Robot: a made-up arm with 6 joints. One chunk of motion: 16 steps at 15 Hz.
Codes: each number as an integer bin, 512 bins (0 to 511) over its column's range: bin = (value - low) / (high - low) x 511, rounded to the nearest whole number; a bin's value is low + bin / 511 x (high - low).
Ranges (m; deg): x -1.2..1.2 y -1.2..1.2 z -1.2..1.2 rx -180..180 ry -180..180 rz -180..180
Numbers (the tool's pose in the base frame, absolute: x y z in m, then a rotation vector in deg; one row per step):
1: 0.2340 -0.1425 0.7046 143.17 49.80 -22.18
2: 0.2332 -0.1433 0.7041 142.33 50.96 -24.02
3: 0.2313 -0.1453 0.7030 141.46 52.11 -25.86
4: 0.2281 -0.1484 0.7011 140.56 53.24 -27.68
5: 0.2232 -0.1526 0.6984 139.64 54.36 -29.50
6: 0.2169 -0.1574 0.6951 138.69 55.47 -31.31
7: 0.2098 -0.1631 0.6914 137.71 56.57 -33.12
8: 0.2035 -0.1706 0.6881 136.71 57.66 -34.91
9: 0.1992 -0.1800 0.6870 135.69 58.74 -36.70
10: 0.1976 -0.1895 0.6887 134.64 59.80 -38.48
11: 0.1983 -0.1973 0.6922 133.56 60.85 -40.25
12: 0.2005 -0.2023 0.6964 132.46 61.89 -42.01
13: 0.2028 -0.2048 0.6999 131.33 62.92 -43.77
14: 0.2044 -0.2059 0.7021 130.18 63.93 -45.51
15: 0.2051 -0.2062 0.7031 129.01 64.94 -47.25
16: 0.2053 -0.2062 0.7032 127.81 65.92 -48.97
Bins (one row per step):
1: 305 225 406 459 326 224
2: 305 225 405 458 328 221
3: 305 225 405 456 329 219
4: 304 224 405 455 331 216
5: 303 223 404 454 333 214
6: 302 222 403 452 334 211
7: 300 221 403 451 336 208
8: 299 219 402 450 337 206
9: 298 217 402 448 339 203
10: 298 215 402 447 340 201
11: 298 213 403 445 342 198
12: 298 212 404 444 343 196
13: 299 212 405 442 345 193
14: 299 212 405 440 346 191
15: 299 212 405 439 348 188
16: 299 212 405 437 349 186

